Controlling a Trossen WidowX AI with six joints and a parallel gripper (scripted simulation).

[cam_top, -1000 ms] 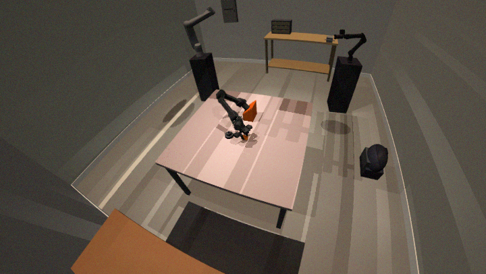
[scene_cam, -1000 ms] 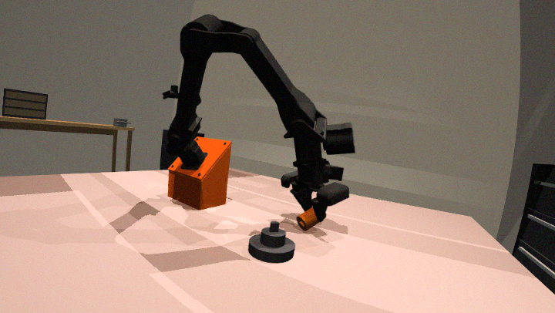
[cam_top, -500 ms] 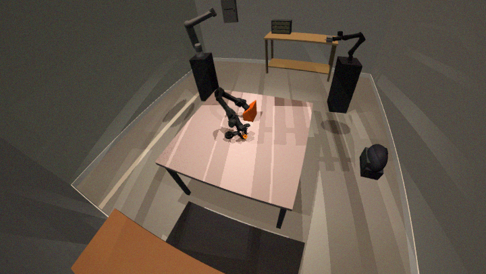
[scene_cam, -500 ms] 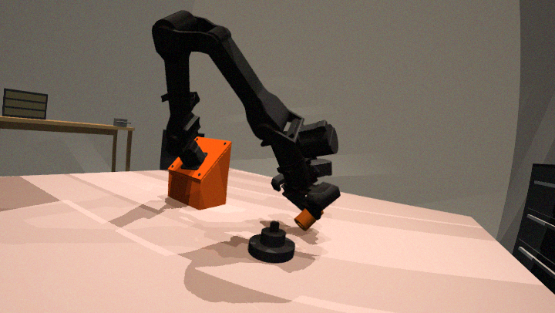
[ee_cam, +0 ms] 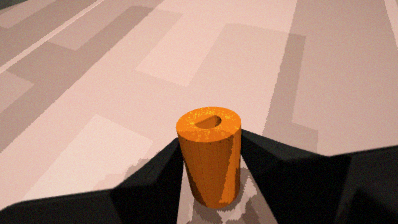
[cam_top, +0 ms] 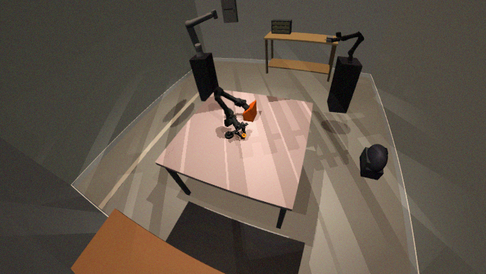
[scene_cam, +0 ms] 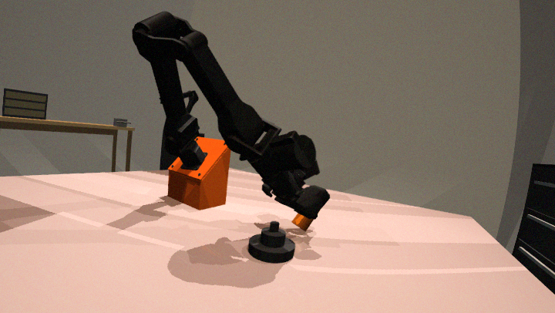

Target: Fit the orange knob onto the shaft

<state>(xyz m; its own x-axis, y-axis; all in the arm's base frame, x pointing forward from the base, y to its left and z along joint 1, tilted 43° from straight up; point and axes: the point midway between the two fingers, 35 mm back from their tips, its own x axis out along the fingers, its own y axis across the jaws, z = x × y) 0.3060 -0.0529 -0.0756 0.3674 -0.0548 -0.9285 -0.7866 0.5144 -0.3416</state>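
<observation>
My gripper tip is 10 mm past the orange knob and 10 mm to the left of it. The rest, counted from my gripper tip: dark round pedestal (30 mm behind, 160 mm to the right, 10 mm below).
</observation>
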